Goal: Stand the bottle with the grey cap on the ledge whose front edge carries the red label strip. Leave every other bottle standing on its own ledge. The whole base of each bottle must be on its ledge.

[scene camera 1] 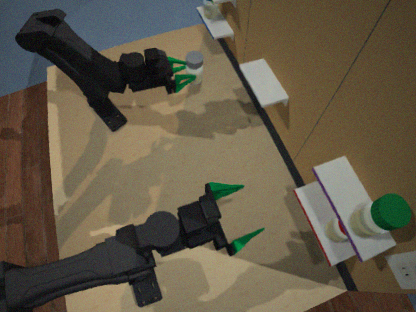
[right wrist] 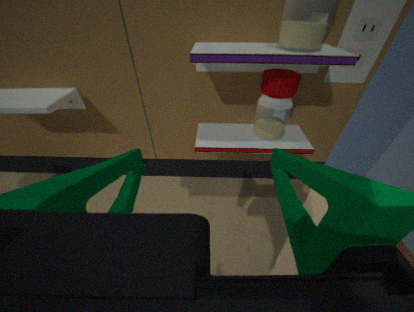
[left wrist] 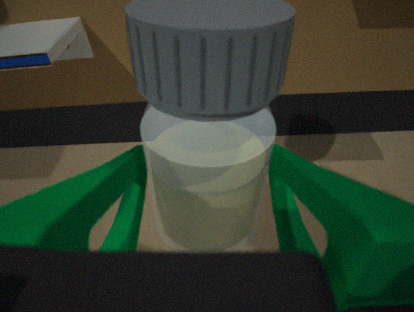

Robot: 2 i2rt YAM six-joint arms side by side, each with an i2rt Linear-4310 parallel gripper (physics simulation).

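Where they show: left gripper, fingertip midpoint: (scene camera 1: 193,70) (left wrist: 207,157); right gripper, fingertip midpoint: (scene camera 1: 253,207) (right wrist: 206,155); left arm's base at its link origin: (scene camera 1: 106,111).
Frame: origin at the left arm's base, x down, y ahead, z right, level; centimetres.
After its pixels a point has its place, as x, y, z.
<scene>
The bottle with the grey cap (scene camera 1: 194,65) {-20.4, 26.6, 22.7} (left wrist: 207,170) {-16.9, 25.7, 19.2} is upright between the fingers of my left gripper (scene camera 1: 187,75) {-15.3, 27.9, 20.0} (left wrist: 207,157) {-15.3, 27.9, 20.0}, which is shut on it above the table, away from the wall. The ledge with the red label strip (scene camera 1: 311,210) {-16.0, 18.7, 74.8} (right wrist: 225,137) {-16.0, 20.4, 74.2} is low on the wall at the right. A bottle with a red cap (scene camera 1: 337,230) {-22.4, 16.5, 81.1} (right wrist: 270,117) {-20.6, 16.9, 80.1} stands on its right part in the right wrist view. My right gripper (scene camera 1: 252,207) {-25.9, 6.1, 65.0} (right wrist: 206,155) {-25.9, 6.1, 65.0} is open and empty, in front of that ledge.
The purple-strip ledge (scene camera 1: 340,192) {-30.0, 19.5, 75.5} (right wrist: 235,50) {-30.0, 19.1, 74.0} is above the red-strip ledge and bears a green-capped bottle (scene camera 1: 375,216) {-39.0, 15.0, 80.8} (right wrist: 302,32) {-32.1, 15.4, 80.3}. A bare white ledge (scene camera 1: 264,82) {-23.0, 34.8, 43.1} (right wrist: 30,100) {-23.0, 32.5, 44.9} is mid-wall. A blue-strip ledge (scene camera 1: 218,29) {-16.0, 47.9, 11.1} (left wrist: 35,42) {-16.0, 46.2, 12.3} is at the top, with a bottle (scene camera 1: 211,10) {-20.0, 50.1, 5.0} on it.
</scene>
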